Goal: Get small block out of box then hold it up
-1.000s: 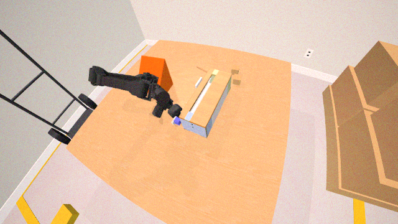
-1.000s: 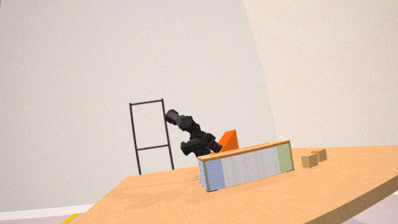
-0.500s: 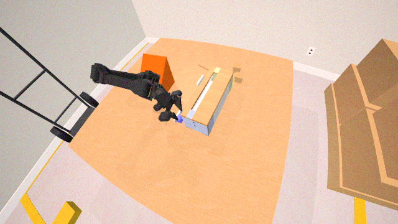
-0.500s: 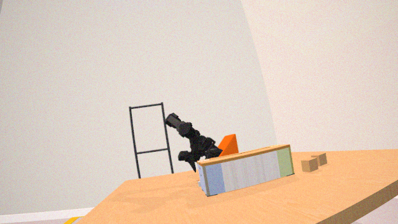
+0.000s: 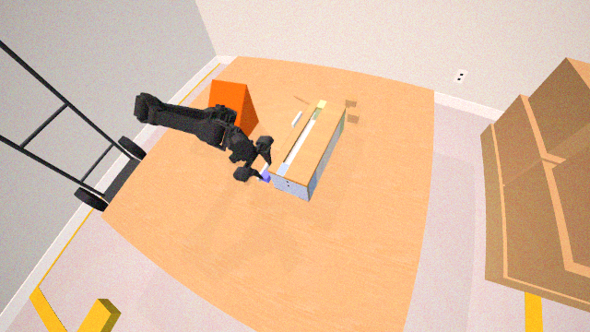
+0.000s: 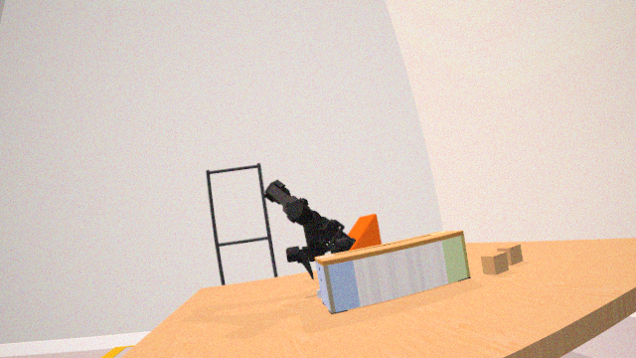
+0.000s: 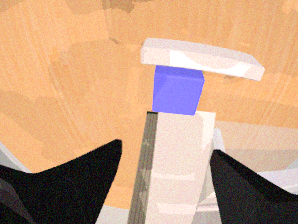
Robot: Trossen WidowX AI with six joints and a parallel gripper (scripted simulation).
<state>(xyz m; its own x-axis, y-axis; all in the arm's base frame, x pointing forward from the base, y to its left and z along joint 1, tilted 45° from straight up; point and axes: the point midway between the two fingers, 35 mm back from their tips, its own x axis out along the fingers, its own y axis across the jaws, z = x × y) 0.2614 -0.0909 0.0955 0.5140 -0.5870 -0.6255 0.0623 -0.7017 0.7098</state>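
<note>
Right now my gripper tip is 50 mm above the blue block and 20 mm past it. Round my gripper tip: long wooden box: 180 mm to the left, 50 mm ahead.
</note>
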